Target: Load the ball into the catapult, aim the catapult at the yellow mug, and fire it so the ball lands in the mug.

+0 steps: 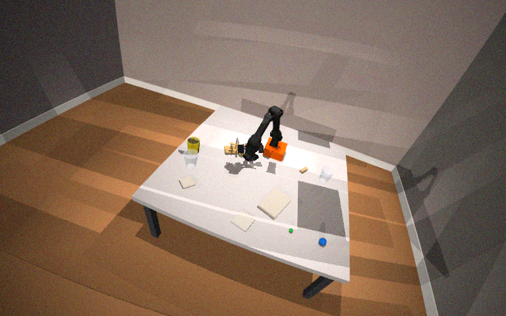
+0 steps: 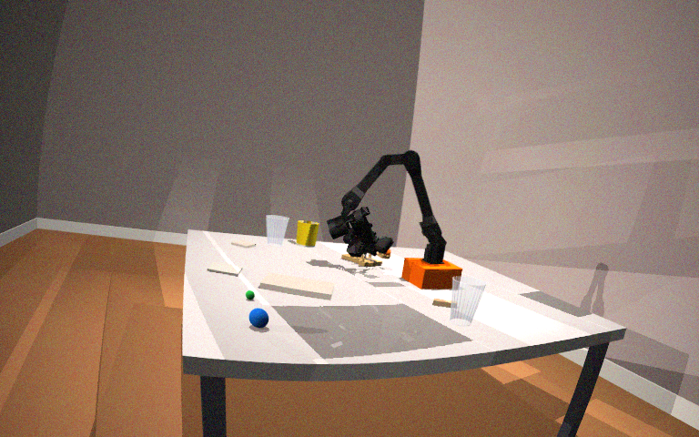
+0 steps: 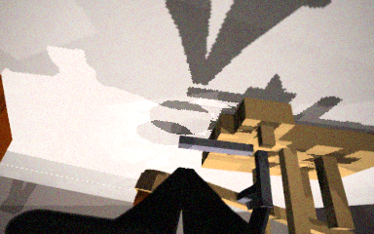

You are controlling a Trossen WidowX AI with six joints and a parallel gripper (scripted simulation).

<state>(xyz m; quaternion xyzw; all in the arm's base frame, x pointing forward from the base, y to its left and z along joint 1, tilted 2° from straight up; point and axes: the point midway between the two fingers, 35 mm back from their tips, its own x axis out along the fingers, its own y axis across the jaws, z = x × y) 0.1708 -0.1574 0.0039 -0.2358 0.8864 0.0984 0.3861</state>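
My gripper tip is 5 cm past the orange ball, 1 cm to the left of it and 1 cm below it. Also, from my gripper tip: yellow mug (16 cm ahead, 37 cm to the right, 2 cm below); then small wooden catapult (1 cm behind, 6 cm to the right); then small wooden block (4 cm behind, 45 cm to the left, 4 cm below).
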